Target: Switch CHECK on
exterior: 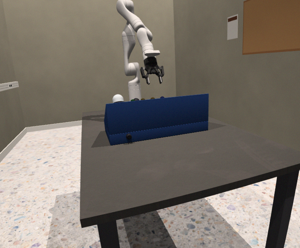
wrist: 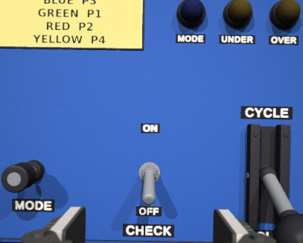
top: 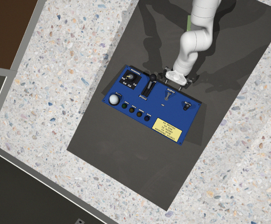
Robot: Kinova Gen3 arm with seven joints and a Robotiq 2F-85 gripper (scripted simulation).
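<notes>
Right now the check toggle is 140 mm below my hand and 70 mm ahead of it. The rest, counted from my hand: cycle lever (130 mm below, 120 mm to the right, 60 mm ahead); program dial (240 mm to the right, 140 mm below, 90 mm ahead); mode knob (140 mm below, 120 mm to the left, 70 mm ahead).
</notes>
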